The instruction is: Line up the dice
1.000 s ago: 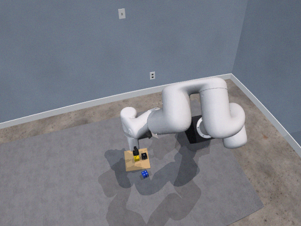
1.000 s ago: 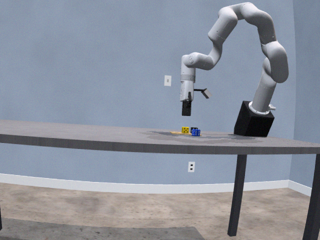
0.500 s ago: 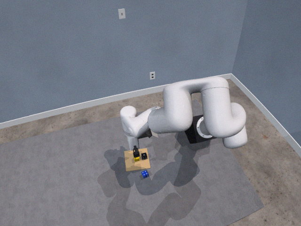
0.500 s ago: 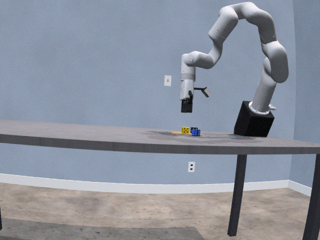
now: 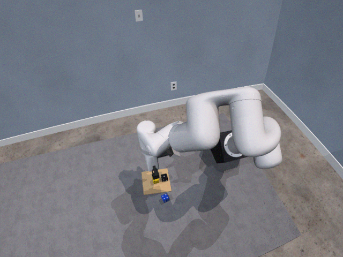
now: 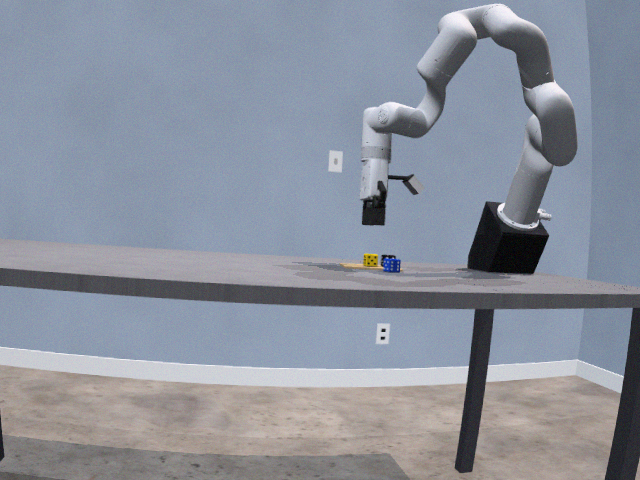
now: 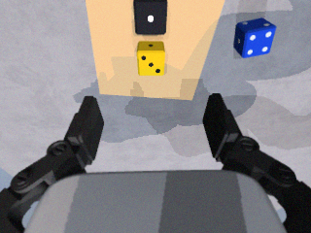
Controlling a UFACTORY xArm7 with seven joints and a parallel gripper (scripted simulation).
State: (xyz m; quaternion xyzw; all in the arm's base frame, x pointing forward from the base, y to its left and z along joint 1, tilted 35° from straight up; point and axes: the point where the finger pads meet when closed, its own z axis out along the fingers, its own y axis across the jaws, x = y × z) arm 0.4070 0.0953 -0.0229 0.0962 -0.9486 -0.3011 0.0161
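My gripper is now 40 mm past the blue die, 110 mm to the right of it and 100 mm above it. Round my hand: tan mat: 110 mm below; black die: 50 mm behind, 10 mm to the right, 100 mm below; yellow die: 100 mm below.
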